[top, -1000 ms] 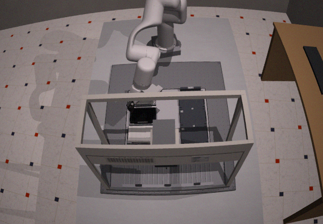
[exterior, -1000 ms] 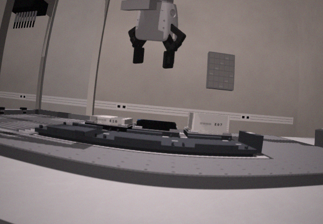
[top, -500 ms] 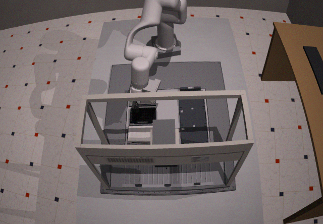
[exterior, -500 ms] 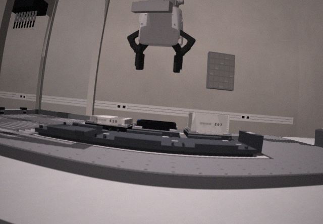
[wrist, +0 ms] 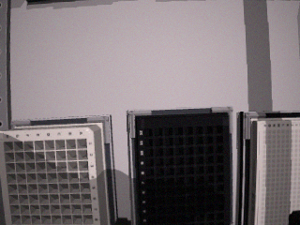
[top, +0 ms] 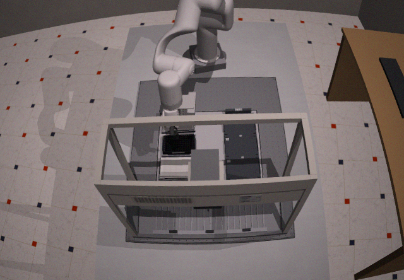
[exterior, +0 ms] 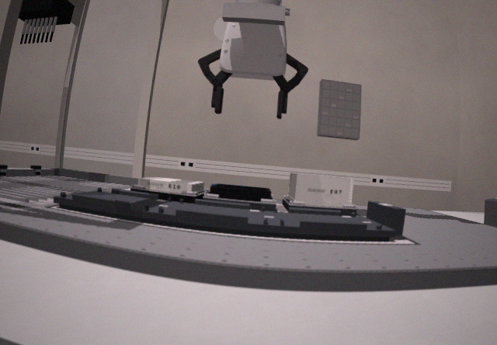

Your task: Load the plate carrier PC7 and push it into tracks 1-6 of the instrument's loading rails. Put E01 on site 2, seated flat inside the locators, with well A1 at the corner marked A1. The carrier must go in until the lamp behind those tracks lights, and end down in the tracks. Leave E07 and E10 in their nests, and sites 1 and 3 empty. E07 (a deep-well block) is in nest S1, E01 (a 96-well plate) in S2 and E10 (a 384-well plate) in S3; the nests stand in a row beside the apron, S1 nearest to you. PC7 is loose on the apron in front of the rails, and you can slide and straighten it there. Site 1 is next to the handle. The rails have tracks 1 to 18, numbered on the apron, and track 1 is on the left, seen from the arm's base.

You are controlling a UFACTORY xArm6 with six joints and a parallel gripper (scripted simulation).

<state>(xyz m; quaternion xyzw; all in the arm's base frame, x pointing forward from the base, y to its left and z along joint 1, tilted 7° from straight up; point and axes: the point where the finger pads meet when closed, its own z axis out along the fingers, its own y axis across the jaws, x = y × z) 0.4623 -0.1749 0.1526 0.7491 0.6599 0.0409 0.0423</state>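
The well plate E01 is 12 cm below my hand. Also, from my hand: nest S2 (14 cm below); plate carrier PC7 (25 cm to the left, 13 cm below, 3 cm ahead); pipetting head (35 cm ahead, 14 cm above, 9 cm to the left).
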